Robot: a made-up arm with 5 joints.
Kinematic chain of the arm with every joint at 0, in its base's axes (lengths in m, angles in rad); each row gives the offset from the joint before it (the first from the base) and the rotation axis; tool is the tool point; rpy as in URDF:
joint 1: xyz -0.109 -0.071 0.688 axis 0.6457 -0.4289 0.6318
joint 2: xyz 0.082 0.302 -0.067 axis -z
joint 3: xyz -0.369 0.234 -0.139 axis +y
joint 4: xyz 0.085 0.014 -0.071 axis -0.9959 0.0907 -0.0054
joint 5: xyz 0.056 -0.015 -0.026 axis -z
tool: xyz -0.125 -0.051 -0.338 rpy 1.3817 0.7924 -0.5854
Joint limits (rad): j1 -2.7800..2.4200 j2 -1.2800..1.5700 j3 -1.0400..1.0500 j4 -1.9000..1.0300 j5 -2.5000..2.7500
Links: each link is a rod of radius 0.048 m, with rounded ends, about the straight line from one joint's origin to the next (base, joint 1, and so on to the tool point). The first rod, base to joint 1, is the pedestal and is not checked.
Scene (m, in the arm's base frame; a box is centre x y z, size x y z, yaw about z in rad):
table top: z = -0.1
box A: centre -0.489 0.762 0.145 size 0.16 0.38 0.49 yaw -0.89
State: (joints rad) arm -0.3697 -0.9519 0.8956 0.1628 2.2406
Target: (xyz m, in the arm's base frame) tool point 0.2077 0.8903 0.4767
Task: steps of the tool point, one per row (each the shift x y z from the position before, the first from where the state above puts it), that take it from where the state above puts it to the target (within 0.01 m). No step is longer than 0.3 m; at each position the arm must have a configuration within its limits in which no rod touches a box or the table.
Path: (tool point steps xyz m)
1: 0.0609 0.2203 -0.1121
2: 0.1226 0.2144 -0.0424
3: 0.1529 0.1836 0.0351
4: 0.1481 0.1382 0.1042
5: 0.1128 0.0907 0.1513
6: 0.0758 0.0571 0.0134
7: 0.0824 0.0461 0.0364
8: 0.0875 0.0296 0.0567
9: 0.0905 0.0069 0.0717

